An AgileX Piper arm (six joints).
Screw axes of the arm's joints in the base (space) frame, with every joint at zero. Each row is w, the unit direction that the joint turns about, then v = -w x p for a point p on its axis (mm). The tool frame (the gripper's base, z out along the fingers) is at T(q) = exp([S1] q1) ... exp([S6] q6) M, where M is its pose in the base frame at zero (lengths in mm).
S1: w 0 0 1 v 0.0 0.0 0.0
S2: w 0 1 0 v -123.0 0.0 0.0
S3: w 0 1 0 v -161.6 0.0 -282.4
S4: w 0.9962 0 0.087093 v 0.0 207.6 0.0
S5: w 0 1 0 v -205.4 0.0 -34.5
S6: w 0.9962 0 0.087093 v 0.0 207.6 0.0
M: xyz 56.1 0.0 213.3 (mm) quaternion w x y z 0.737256 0 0.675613 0
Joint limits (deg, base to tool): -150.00..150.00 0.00..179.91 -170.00..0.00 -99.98..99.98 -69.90..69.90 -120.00..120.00
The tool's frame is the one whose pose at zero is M.
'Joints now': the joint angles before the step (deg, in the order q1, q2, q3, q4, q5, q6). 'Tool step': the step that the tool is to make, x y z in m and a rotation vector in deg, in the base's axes. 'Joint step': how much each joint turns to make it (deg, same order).
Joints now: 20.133, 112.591, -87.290, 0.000, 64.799, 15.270
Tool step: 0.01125, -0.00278, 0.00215, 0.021, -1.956, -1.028
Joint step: -0.769, 1.268, -2.467, -0.738, -0.646, 0.514
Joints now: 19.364, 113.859, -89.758, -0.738, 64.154, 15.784
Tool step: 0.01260, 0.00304, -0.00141, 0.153, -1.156, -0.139
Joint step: -0.128, 2.381, -3.500, -0.264, -0.022, 0.096
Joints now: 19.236, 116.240, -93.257, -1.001, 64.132, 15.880
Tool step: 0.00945, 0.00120, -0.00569, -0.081, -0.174, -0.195
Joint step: -0.239, 2.206, -2.344, -0.140, 0.000, -0.001
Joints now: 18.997, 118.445, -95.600, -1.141, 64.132, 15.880
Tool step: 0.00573, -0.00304, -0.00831, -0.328, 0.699, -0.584
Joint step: -0.613, 1.624, -0.856, -0.091, -0.001, 0.000
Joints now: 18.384, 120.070, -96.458, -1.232, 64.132, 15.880
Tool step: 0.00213, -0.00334, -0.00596, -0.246, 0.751, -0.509
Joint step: -0.509, 0.790, 0.002, 0.000, -0.002, 0.000
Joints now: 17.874, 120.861, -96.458, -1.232, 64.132, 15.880
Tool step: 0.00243, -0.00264, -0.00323, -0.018, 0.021, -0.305
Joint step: -0.431, 0.513, -0.131, 0.000, -0.359, -0.120
